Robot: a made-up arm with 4 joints.
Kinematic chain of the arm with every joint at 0, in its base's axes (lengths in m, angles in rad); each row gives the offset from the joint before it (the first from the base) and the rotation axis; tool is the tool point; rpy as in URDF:
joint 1: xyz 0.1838 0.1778 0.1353 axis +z
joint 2: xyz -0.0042 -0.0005 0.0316 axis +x
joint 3: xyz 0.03 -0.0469 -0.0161 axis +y
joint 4: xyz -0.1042 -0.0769 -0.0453 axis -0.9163 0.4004 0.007
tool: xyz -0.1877 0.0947 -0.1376 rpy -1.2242 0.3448 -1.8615
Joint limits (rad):
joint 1: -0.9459..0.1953
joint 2: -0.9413..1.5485
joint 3: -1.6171..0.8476
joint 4: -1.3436..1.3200
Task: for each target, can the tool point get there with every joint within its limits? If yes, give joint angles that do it. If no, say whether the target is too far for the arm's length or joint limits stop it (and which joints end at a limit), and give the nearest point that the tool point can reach.
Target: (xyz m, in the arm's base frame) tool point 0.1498 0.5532 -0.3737
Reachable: no: too far | nearest point 0.1721 0.4128 -0.1691 | short by 0.249 m
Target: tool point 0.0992 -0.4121 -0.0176
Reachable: no: too far | nearest point 0.1273 -0.2161 0.0438 | short by 0.207 m
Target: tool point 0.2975 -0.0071 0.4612
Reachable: no: joint limits stop it (at a limit: joint 1, joint 3, joint 4) | nearest point 0.0226 0.0589 0.2900 | short by 0.331 m
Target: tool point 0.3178 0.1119 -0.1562
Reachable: yes | joints -0.7323 0.1323 -1.3707 -0.2176
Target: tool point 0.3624 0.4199 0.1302
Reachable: yes | joints -0.6874 1.2489 -0.9477 -0.8186
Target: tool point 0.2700 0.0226 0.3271
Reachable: no: joint limits stop it (at a limit: joint 1, joint 3, joint 4) | nearest point 0.0272 0.0359 0.2699 | short by 0.250 m
